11 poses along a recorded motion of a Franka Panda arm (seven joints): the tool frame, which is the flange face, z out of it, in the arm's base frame.
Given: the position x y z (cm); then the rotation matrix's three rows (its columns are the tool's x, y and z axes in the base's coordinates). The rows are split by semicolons.
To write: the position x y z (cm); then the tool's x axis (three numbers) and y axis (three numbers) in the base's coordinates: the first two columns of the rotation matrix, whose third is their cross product. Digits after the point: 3 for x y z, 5 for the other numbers.
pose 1, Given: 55.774 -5.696 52.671; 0.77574 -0.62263 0.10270; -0.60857 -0.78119 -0.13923; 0.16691 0.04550 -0.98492
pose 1, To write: 55.774 -5.696 52.671 0.77574 -0.60857 0.16691 -0.62263 -0.78119 0.04550
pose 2, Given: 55.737 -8.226 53.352; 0.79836 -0.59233 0.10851; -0.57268 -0.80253 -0.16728; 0.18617 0.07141 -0.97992
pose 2, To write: 55.737 -8.226 53.352 0.79836 -0.57268 0.18617 -0.59233 -0.80253 0.07141
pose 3, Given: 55.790 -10.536 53.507; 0.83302 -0.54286 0.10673; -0.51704 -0.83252 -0.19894; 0.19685 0.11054 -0.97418
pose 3, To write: 55.790 -10.536 53.507 0.83302 -0.51704 0.19685 -0.54286 -0.83252 0.11054
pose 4, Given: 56.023 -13.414 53.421; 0.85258 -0.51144 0.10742; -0.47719 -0.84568 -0.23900; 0.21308 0.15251 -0.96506
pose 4, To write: 56.023 -13.414 53.421 0.85258 -0.47719 0.21308 -0.51144 -0.84568 0.15251
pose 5, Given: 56.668 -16.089 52.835; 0.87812 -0.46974 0.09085; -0.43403 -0.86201 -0.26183; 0.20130 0.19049 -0.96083
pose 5, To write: 56.668 -16.089 52.835 0.87812 -0.43403 0.20130 -0.46974 -0.86201 0.19049
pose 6, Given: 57.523 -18.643 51.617; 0.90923 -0.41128 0.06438; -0.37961 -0.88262 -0.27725; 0.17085 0.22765 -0.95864
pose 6, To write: 57.523 -18.643 51.617 0.90923 -0.37961 0.17085 -0.41128 -0.88262 0.22765
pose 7, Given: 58.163 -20.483 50.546; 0.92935 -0.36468 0.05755; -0.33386 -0.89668 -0.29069; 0.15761 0.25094 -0.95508
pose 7, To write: 58.163 -20.483 50.546 0.92935 -0.33386 0.15761 -0.36468 -0.89668 0.25094
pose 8, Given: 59.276 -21.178 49.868; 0.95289 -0.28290 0.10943; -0.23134 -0.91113 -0.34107; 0.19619 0.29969 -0.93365
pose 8, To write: 59.276 -21.178 49.868 0.95289 -0.23134 0.19619 -0.28290 -0.91113 0.29969
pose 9, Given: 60.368 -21.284 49.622; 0.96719 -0.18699 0.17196; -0.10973 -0.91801 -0.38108; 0.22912 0.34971 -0.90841
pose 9, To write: 60.368 -21.284 49.622 0.96719 -0.10973 0.22912 -0.18699 -0.91801 0.34971
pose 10, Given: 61.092 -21.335 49.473; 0.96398 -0.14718 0.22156; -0.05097 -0.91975 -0.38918; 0.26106 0.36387 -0.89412
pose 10, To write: 61.092 -21.335 49.473 0.96398 -0.05097 0.26106 -0.14718 -0.91975 0.36387
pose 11, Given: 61.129 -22.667 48.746; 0.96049 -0.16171 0.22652; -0.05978 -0.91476 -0.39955; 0.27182 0.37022 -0.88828
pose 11, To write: 61.129 -22.667 48.746 0.96049 -0.05978 0.27182 -0.16171 -0.91476 0.37022
